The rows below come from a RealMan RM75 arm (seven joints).
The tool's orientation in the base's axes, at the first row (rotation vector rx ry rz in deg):
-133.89, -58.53, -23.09
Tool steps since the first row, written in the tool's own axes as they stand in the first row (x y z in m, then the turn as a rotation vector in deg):
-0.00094, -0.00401, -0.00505, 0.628, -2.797, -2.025
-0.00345, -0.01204, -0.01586, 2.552, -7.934, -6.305
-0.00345, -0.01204, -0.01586, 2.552, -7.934, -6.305
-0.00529, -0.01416, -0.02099, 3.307, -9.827, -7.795
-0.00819, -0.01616, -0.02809, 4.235, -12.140, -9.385
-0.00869, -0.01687, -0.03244, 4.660, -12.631, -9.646
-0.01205, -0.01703, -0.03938, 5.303, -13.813, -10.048
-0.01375, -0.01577, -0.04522, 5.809, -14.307, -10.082
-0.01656, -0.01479, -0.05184, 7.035, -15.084, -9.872
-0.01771, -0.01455, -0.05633, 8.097, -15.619, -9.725
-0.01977, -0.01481, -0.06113, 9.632, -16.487, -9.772
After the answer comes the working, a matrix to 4 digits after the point.
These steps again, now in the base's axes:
-0.00387, -0.00131, 0.00508, -1.767, 0.721, 2.945
-0.01207, -0.00470, 0.01551, -4.528, 2.158, 9.168
-0.01207, -0.00470, 0.01551, -4.528, 2.158, 9.168
-0.01513, -0.00764, 0.01954, -5.510, 2.766, 11.413
-0.01891, -0.01242, 0.02460, -6.695, 3.649, 13.973
-0.02000, -0.01490, 0.02812, -6.791, 4.013, 14.563
-0.02271, -0.02088, 0.03216, -7.263, 4.806, 15.621
-0.02320, -0.02604, 0.03559, -7.296, 5.355, 16.068
-0.02468, -0.03215, 0.03922, -7.047, 6.623, 16.761
-0.02549, -0.03561, 0.04219, -6.731, 7.624, 17.340
-0.02730, -0.03952, 0.04517, -6.357, 8.968, 18.418

The tool's axes in the first row as the columns of a matrix, in the base's axes (rounded; the answer above uses it unrounded):
0.6658, 0.7444, 0.0509
0.5787, -0.5583, 0.5945
0.4710, -0.3664, -0.8025

